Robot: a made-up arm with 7 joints. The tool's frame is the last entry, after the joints. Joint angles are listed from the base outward. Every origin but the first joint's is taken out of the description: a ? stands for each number. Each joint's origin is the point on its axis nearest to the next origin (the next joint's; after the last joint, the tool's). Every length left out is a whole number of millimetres.
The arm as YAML. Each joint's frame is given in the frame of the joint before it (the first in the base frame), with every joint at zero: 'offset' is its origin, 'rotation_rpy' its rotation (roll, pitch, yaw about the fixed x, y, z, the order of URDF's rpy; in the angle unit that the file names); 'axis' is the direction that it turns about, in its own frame. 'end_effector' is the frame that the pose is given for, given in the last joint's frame.
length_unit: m
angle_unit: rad
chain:
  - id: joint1
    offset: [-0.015, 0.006, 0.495]
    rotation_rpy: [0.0, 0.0, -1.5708]
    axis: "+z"
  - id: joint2
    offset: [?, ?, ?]
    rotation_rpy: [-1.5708, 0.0, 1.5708]
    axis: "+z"
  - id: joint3
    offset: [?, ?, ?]
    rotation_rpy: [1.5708, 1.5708, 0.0]
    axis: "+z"
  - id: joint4
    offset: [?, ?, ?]
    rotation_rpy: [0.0, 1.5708, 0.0]
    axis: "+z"
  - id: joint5
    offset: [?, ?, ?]
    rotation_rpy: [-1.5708, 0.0, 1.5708]
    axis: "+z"
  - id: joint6
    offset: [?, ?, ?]
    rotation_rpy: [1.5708, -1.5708, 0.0]
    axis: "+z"
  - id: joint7
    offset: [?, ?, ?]
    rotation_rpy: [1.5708, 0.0, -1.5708]
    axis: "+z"
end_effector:
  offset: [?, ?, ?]
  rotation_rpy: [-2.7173, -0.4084, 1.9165]
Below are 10 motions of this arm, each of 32 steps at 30 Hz.
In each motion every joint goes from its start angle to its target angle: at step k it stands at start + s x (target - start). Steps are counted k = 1, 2, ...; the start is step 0. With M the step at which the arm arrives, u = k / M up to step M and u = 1 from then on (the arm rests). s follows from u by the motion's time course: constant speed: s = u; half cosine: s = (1 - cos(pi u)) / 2; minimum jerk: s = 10 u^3 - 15 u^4 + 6 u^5.
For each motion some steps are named. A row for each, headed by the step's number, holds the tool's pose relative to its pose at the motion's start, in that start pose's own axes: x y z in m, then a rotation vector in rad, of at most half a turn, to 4 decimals.
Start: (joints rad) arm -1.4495 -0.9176 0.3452 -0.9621 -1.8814 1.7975 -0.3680
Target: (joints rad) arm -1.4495 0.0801 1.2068 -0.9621 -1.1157 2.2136 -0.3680
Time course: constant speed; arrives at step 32
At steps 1, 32:
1: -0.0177 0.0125 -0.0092 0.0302 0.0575 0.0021
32: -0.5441 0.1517 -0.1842 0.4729 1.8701 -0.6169

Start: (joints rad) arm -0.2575 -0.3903 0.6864 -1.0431 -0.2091 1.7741 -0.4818
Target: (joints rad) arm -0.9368 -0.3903 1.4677 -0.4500 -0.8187 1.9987 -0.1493
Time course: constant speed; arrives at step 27
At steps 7, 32:
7: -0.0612 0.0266 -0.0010 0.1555 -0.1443 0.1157
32: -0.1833 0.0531 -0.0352 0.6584 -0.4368 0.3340

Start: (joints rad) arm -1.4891 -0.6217 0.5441 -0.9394 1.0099 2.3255 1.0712
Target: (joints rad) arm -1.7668 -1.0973 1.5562 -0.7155 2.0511 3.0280 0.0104
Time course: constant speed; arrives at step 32
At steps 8, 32:
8: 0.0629 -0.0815 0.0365 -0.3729 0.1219 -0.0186
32: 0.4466 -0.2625 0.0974 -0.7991 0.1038 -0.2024

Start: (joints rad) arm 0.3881 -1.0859 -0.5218 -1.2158 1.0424 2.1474 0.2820
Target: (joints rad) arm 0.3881 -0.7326 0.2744 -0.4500 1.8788 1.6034 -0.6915
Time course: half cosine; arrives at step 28
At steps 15, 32:
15: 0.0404 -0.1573 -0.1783 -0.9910 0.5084 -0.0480
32: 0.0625 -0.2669 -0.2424 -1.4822 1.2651 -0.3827

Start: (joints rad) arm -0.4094 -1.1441 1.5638 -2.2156 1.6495 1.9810 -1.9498
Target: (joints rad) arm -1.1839 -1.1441 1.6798 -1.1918 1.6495 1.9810 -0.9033
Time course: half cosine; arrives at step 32
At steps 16, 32:
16: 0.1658 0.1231 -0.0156 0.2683 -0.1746 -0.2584
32: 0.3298 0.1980 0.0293 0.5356 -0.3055 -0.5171

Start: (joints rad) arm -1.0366 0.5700 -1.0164 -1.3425 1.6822 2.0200 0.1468
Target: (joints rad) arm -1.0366 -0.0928 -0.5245 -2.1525 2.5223 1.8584 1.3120
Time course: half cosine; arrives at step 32
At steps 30, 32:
30: 0.1433 0.0378 0.2559 -0.2958 -0.9205 -2.0974
32: 0.1450 0.0375 0.2588 -0.3001 -0.9350 -2.1119

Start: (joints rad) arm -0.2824 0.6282 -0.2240 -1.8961 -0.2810 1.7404 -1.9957
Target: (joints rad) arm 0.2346 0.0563 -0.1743 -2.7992 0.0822 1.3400 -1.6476
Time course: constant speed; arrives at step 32
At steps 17, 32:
17: -0.1226 0.0561 -0.1973 -0.0097 0.3137 -0.1008
32: -0.2066 0.0085 -0.3877 -0.1373 0.5752 -0.2862

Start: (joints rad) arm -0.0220 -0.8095 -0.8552 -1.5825 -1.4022 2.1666 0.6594
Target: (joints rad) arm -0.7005 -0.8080 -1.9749 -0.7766 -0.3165 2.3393 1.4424
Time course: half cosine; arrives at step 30
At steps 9, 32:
9: 0.1132 0.0590 0.0337 0.1744 -0.3967 -0.3468
32: 0.2015 0.2017 0.5909 1.9100 -1.0442 -1.1235

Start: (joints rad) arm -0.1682 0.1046 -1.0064 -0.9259 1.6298 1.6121 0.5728
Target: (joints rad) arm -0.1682 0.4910 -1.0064 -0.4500 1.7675 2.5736 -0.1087
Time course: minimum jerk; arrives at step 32
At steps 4, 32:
4: -0.0003 -0.0002 -0.0028 0.0020 0.0148 0.0124
32: 0.0648 -0.0095 -0.1548 0.1519 0.8164 0.7716

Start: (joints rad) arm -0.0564 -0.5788 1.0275 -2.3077 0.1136 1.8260 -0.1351
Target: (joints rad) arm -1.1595 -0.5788 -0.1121 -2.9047 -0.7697 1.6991 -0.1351
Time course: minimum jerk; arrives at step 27
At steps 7, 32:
7: 0.0590 0.0164 -0.0126 -0.0281 -0.1348 -0.1977
32: 0.1862 -0.2031 -0.0734 -0.6008 -0.4363 -1.6996

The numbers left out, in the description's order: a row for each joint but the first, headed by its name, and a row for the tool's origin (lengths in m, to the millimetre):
joint2: 0.017 0.012 0.0
joint3: -0.013 -0.582 0.0
joint4: 0.05 0.046 0.0
joint5: -0.182 -0.028 0.0
joint6: -0.028 0.002 0.0
joint7: -0.011 -0.135 0.0
tool: -0.007 0.005 0.0

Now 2 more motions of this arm.
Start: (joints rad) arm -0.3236 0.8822 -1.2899 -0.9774 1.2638 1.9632 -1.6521
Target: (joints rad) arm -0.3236 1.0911 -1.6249 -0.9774 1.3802 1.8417 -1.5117
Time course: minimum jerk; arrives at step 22
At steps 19, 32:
19: 0.0018 -0.0182 -0.0807 -0.1580 -0.1775 -0.1352
32: 0.0016 -0.0185 -0.0825 -0.1611 -0.1813 -0.1373

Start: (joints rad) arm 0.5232 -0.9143 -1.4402 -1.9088 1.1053 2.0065 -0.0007
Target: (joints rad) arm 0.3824 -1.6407 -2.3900 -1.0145 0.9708 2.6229 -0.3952
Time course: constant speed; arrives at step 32
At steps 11, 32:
11: -0.0025 0.1502 0.2708 0.4288 0.5653 0.0990
32: 0.3116 0.2561 0.6979 1.6214 0.9028 0.2413

